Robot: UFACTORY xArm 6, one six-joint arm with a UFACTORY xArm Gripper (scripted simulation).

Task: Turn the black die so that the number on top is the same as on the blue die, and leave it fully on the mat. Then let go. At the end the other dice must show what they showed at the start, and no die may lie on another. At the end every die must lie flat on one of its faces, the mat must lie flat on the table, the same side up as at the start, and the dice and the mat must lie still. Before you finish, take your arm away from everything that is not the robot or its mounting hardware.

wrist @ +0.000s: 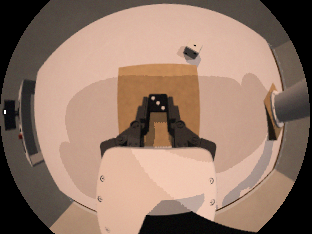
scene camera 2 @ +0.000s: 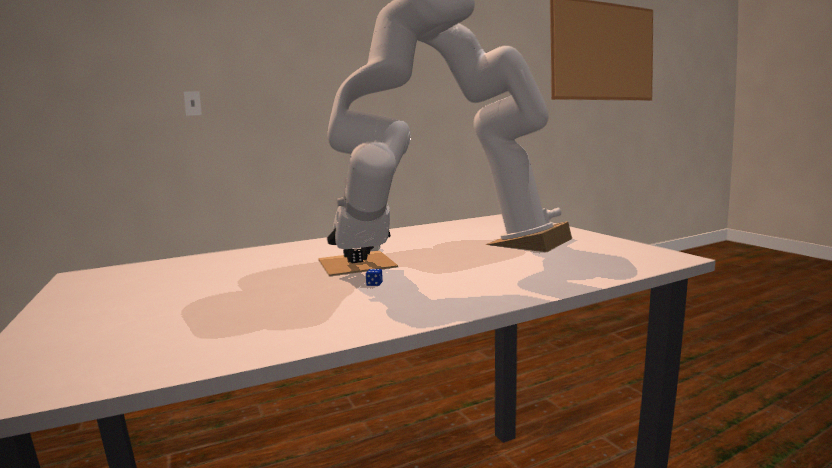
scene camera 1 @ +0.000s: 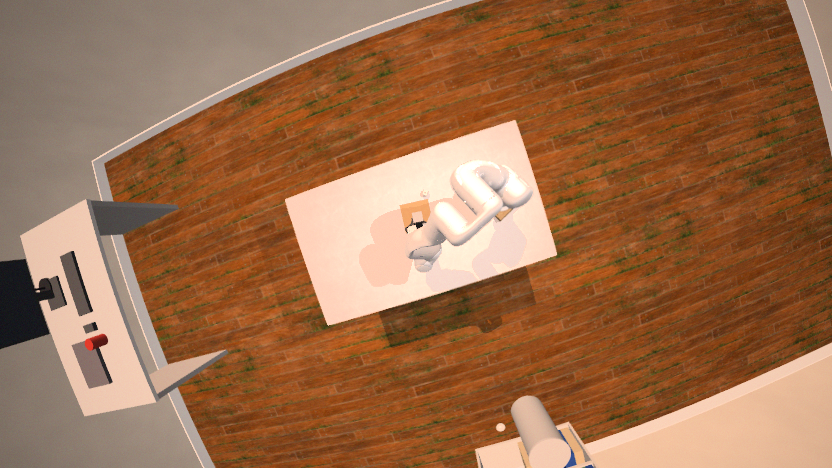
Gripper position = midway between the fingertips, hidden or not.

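Note:
I can see my gripper (scene camera 2: 355, 255), and the wrist view gives me a sight of the gripper (wrist: 158, 104) too. There is also a mat (scene camera 2: 335, 265). In the wrist view I find the mat (wrist: 178, 80) as well.

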